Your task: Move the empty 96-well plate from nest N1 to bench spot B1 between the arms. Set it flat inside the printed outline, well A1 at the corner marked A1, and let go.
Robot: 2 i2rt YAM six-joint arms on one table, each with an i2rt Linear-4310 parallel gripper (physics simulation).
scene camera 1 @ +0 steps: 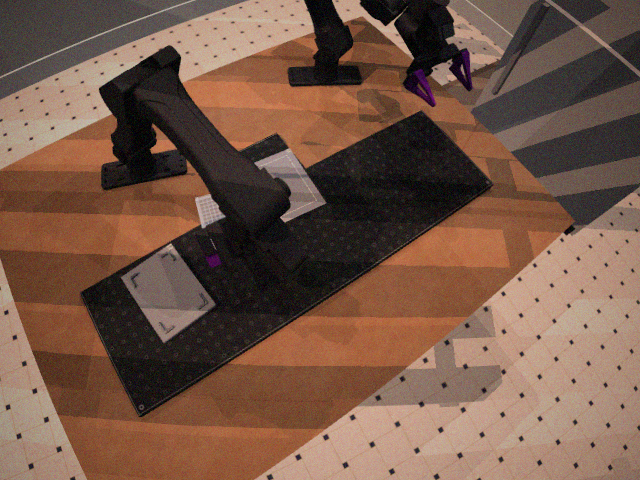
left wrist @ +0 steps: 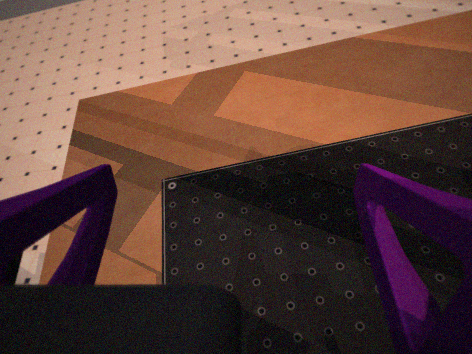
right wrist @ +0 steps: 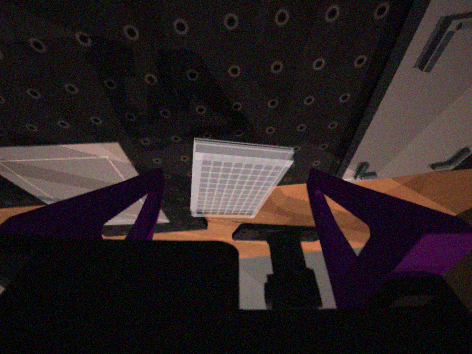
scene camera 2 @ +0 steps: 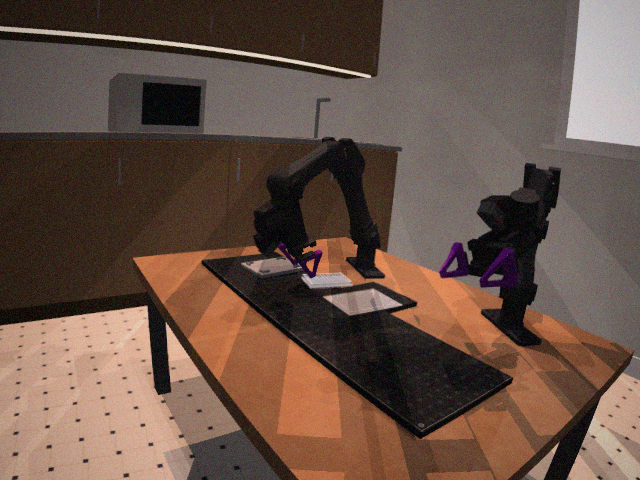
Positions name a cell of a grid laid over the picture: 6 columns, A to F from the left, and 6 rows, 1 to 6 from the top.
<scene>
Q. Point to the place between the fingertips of my left gripper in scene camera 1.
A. E2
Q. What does my right gripper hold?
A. Nothing.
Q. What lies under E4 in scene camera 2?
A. My left gripper.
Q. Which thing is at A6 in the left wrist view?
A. My left gripper.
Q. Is my right gripper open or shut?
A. Open.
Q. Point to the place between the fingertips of my right gripper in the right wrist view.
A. C3
</scene>
